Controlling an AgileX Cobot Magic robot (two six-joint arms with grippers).
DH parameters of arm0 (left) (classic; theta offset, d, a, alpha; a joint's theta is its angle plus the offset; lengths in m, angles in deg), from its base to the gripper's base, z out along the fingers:
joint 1: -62.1 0.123 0 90
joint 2: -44.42 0 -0.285 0
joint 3: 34.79 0 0.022 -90
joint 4: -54.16 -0.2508 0 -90
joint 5: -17.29 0 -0.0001 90
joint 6: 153.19 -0.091 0 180
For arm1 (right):
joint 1: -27.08 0.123 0 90
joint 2: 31.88 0 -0.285 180
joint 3: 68.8 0 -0.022 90
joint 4: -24.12 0.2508 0 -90
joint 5: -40.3 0 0.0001 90
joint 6: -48.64 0.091 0 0
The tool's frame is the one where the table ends.
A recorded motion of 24 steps. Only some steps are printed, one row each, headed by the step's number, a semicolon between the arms.
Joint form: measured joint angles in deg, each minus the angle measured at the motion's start. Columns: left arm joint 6, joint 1, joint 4, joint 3, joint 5, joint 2; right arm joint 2, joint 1, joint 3, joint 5, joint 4, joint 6.
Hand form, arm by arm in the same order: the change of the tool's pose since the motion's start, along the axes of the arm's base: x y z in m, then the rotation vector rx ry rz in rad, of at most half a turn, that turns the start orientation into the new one. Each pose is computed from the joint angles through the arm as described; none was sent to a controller.
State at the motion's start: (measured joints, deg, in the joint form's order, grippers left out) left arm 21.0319 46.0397 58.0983 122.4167 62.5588 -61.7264; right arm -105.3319 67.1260 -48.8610 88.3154 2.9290 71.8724
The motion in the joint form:
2: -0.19 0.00 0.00 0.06 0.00 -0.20; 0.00 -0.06 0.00 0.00 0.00 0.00
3: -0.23 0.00 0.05 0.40 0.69 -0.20; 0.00 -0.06 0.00 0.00 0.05 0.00
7: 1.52 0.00 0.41 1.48 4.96 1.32; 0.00 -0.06 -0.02 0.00 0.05 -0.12
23: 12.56 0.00 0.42 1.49 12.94 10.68; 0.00 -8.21 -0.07 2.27 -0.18 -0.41
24: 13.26 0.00 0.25 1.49 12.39 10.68; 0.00 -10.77 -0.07 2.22 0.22 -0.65
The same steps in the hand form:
2: 0.0004 -0.0001 -0.0008 0.0010 0.0021 -0.0033; 0.0001 -0.0002 0.0000 0.0000 0.0000 -0.0010
3: 0.0006 -0.0003 0.0004 0.0015 0.0082 -0.0041; 0.0001 -0.0002 0.0000 0.0007 0.0006 -0.0011
7: -0.0032 0.0000 0.0119 -0.0005 0.0406 0.0258; 0.0001 -0.0001 0.0001 -0.0005 -0.0001 0.0004
23: -0.0277 0.0065 0.0571 -0.0274 0.0342 0.2081; 0.0145 -0.0308 -0.0016 -0.0289 0.0256 -0.1521
24: -0.0268 0.0065 0.0572 -0.0292 0.0251 0.2194; 0.0184 -0.0396 -0.0017 -0.0249 0.0291 -0.1937

